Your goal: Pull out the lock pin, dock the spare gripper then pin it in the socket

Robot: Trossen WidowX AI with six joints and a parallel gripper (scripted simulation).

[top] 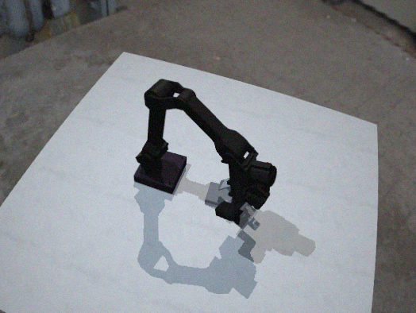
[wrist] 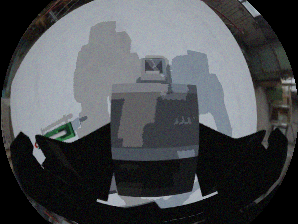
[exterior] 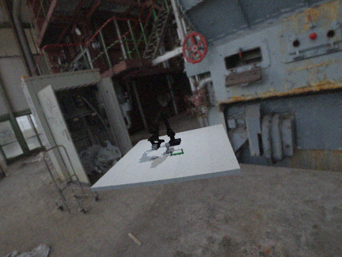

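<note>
Now: gripper tip 120 mm to the right of the grey mount, 70 mm past it and 40 mm above it. Round my gripper tip: green block: 220 mm to the left, 70 mm below, 10 mm ahead; then spare gripper: 20 mm above.
</note>
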